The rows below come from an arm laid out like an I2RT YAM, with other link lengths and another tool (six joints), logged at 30 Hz.
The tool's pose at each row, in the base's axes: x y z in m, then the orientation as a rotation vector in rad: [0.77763 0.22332 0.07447 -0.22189 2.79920 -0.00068]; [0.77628 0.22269 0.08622 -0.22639 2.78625 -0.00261]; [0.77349 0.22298 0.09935 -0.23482 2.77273 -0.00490]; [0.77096 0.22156 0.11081 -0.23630 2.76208 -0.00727]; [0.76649 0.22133 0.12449 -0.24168 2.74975 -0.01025]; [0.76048 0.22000 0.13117 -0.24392 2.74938 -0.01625]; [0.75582 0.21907 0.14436 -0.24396 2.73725 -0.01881]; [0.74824 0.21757 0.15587 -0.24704 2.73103 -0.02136]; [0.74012 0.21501 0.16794 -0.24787 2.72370 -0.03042]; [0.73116 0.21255 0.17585 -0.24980 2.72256 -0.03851]
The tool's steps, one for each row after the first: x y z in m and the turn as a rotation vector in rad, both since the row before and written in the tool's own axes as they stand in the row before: [-0.00248 -0.00073 -0.01156 0.00169 -0.01245 -0.00405]; [-0.00189 0.00034 -0.01329 0.00148 -0.01270 -0.00688]; [-0.00144 -0.00137 -0.01165 0.00225 -0.01033 -0.00194]; [-0.00077 0.00001 -0.01437 0.00227 -0.01167 -0.00485]; [0.00324 -0.00057 -0.00847 0.00389 0.00019 -0.00239]; [-0.00046 -0.00072 -0.01399 0.00275 -0.01187 -0.00106]; [0.00276 -0.00075 -0.01356 0.00183 -0.00578 -0.00286]; [0.00315 -0.00175 -0.01433 0.00681 -0.00657 -0.00228]; [0.00543 -0.00136 -0.01084 0.00545 -0.00040 -0.00258]
